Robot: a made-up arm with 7 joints. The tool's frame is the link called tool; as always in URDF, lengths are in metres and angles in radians. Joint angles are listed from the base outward. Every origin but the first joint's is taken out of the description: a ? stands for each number. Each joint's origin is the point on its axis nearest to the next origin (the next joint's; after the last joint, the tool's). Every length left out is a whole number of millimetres.
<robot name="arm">
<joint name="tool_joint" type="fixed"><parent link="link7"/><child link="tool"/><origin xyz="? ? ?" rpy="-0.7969 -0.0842 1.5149"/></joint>
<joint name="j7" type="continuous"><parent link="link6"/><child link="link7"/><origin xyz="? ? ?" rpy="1.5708 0.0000 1.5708"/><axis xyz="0 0 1"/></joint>
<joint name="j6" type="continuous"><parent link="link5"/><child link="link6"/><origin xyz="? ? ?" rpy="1.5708 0.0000 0.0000"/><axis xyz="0 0 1"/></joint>
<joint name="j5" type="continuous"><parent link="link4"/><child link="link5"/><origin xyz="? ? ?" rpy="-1.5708 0.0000 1.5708"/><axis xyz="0 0 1"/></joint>
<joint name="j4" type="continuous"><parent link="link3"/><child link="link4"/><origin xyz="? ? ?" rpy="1.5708 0.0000 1.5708"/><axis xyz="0 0 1"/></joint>
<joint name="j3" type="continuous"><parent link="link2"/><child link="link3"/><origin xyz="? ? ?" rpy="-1.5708 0.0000 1.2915"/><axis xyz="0 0 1"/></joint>
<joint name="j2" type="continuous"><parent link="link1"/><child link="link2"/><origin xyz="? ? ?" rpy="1.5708 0.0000 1.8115"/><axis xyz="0 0 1"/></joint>
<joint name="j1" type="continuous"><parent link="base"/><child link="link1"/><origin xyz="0.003 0.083 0.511" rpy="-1.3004 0.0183 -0.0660"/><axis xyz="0 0 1"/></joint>
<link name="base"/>
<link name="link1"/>
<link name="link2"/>
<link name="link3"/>
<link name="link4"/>
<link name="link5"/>
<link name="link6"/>
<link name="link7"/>
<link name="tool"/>
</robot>
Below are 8 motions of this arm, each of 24 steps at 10 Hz.
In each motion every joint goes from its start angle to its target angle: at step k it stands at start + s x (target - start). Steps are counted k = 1, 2, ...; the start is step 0. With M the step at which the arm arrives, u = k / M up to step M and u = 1 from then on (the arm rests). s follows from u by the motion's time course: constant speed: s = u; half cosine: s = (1 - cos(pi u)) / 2; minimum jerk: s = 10 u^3 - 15 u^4 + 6 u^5.
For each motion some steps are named. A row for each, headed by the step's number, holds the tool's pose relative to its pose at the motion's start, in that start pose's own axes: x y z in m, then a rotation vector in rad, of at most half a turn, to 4 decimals.
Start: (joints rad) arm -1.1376 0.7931 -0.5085 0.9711 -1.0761 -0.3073 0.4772
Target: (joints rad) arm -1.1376 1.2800 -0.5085 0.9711 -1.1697 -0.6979 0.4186
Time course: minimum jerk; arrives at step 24
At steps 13, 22, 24:
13: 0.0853 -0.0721 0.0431 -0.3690 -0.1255 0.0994
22: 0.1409 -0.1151 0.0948 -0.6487 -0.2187 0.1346
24: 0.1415 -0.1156 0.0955 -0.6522 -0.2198 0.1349

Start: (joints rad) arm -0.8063 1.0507 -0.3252 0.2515 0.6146 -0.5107 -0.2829
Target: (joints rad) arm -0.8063 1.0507 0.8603 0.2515 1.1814 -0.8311 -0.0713
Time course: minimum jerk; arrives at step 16
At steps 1, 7, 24:
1: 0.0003 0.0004 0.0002 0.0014 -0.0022 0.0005
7: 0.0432 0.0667 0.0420 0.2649 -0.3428 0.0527
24: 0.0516 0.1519 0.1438 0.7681 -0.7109 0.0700

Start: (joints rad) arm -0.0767 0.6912 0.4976 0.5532 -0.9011 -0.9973 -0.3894
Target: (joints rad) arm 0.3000 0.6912 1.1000 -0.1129 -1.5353 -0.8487 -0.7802
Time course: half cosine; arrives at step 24
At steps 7, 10, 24:
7: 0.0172 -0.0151 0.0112 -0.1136 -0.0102 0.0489
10: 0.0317 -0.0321 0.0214 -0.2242 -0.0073 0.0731
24: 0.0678 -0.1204 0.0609 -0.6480 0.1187 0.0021

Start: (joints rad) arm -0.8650 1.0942 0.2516 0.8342 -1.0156 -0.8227 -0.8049
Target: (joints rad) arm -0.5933 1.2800 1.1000 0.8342 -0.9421 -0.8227 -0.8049
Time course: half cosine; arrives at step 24
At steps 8, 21, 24:
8: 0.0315 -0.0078 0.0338 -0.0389 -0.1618 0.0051
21: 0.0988 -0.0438 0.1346 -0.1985 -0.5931 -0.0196
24: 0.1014 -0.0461 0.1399 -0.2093 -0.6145 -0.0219

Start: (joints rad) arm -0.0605 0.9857 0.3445 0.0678 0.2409 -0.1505 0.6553
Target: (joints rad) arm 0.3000 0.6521 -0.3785 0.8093 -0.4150 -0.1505 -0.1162
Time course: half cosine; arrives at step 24
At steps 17, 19, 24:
17: -0.0439 0.2396 0.1618 0.9224 1.1843 -0.7268
19: -0.0307 0.2597 0.1873 1.0354 1.2974 -0.7834
24: -0.0122 0.2789 0.2154 1.1637 1.4162 -0.8392

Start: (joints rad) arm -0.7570 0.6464 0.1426 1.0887 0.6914 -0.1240 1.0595
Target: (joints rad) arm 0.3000 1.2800 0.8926 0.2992 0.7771 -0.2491 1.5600
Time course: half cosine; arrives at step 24
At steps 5, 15, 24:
5: 0.0253 0.0225 -0.0245 0.0104 -0.1197 0.0387
15: 0.2216 0.0392 -0.1111 -0.3353 -0.7795 0.2914
24: 0.3050 -0.0278 -0.1019 -0.7482 -0.9500 0.4827

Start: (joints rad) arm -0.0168 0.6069 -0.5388 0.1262 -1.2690 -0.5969 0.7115
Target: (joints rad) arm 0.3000 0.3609 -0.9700 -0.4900 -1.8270 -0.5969 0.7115
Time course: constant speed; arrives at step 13
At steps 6, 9, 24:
6: -0.0364 0.1112 0.0296 0.4658 0.2192 0.1919
9: -0.0575 0.1583 0.0613 0.7105 0.3203 0.3111
24: -0.0876 0.2051 0.1173 1.0433 0.4516 0.4875

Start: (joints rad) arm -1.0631 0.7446 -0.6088 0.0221 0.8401 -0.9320 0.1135
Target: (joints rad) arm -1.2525 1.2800 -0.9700 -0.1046 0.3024 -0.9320 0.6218
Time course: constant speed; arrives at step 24
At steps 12, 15, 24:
12: 0.0174 0.0272 0.0171 -0.0083 -0.0526 0.2177
15: 0.0217 0.0343 0.0225 0.0095 -0.0610 0.2757
24: 0.0348 0.0555 0.0424 0.1149 -0.0919 0.4503

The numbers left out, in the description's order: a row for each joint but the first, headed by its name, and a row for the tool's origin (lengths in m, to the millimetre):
tool: -0.004 0.011 0.000
j7: -0.031 0.064 0.000
j6: -0.017 -0.043 0.000
j5: -0.129 -0.020 0.000
j4: 0.006 -0.021 0.000
j3: 0.199 -0.045 0.000
j2: -0.033 0.014 0.000

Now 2 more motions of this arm.
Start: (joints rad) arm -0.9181 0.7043 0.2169 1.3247 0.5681 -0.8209 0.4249
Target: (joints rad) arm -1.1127 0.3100 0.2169 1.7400 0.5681 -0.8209 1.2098
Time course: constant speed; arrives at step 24
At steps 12, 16, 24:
12: -0.0857 -0.0086 0.0229 0.1651 -0.0477 0.3028
16: -0.1126 -0.0145 0.0352 0.2271 -0.0661 0.3822
24: -0.1619 -0.0293 0.0661 0.3540 -0.1088 0.5080

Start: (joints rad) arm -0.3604 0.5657 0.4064 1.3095 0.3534 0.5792 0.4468
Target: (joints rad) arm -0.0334 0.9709 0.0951 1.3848 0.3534 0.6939 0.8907
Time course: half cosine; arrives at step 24
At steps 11, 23, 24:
11: 0.0703 0.0273 -0.0447 0.1508 -0.4346 0.1380
23: 0.1660 0.0713 -0.0711 0.2984 -1.0363 0.2707
24: 0.1667 0.0716 -0.0711 0.2993 -1.0410 0.2715

